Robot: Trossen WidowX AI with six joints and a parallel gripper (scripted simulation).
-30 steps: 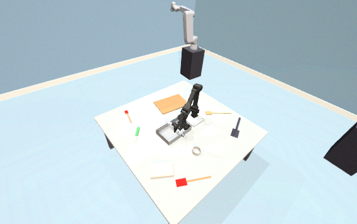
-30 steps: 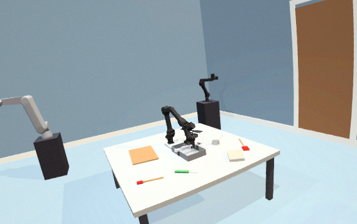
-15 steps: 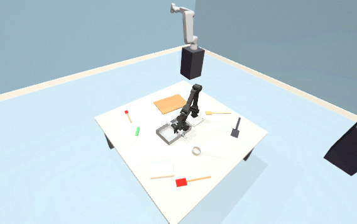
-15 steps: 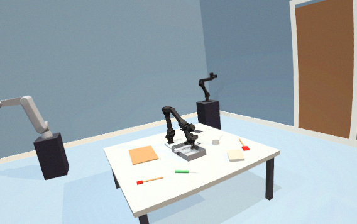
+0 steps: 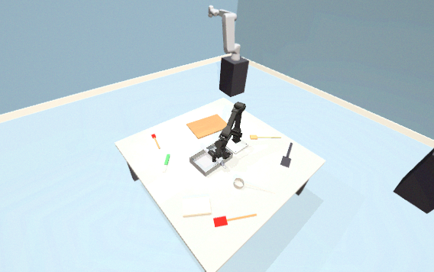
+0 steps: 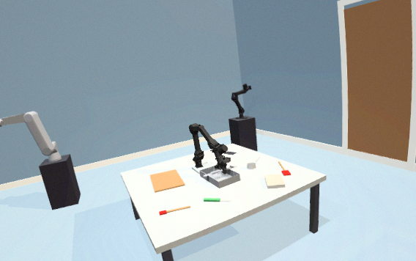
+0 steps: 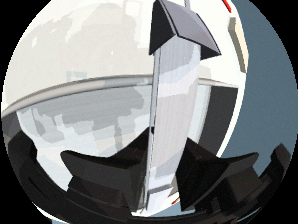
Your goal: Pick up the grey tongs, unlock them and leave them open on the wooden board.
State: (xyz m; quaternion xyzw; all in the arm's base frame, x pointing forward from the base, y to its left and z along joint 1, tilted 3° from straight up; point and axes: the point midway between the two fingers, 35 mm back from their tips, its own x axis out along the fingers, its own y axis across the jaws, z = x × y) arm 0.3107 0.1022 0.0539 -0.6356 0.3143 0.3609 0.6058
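Right now the roasting tin is 50 mm to the right of my gripper tip and 20 mm behind it. The rest, counted from my gripper tip: pale block: 310 mm ahead, 240 mm to the left, 20 mm below; green-handled tool: 310 mm ahead, 210 mm to the right, 20 mm below; red spatula: 440 mm to the left, 180 mm ahead, 20 mm below.
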